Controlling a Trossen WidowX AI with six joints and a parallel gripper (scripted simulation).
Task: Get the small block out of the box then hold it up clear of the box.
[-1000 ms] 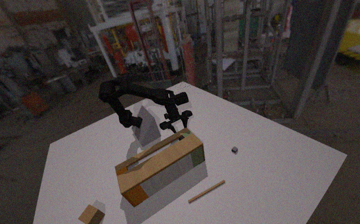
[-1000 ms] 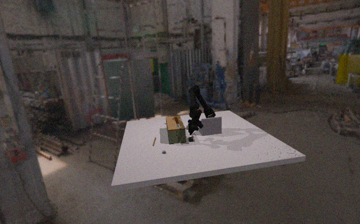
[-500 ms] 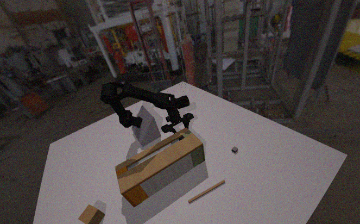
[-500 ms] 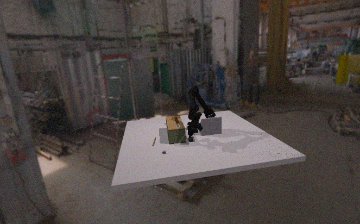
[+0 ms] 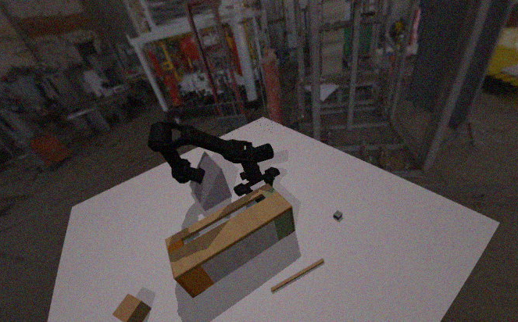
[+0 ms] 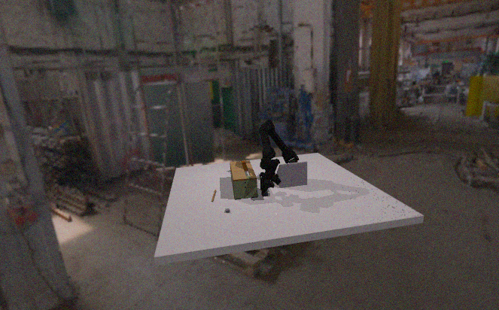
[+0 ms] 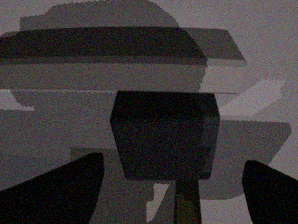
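Now: the dark block 20 mm behind my gripper tip and 10 mm below it. The rest, counted from my gripper tip: small tan box: 540 mm to the right, 20 mm ahead; then thin wooden stick: 280 mm ahead, 130 mm to the right, 20 mm below.
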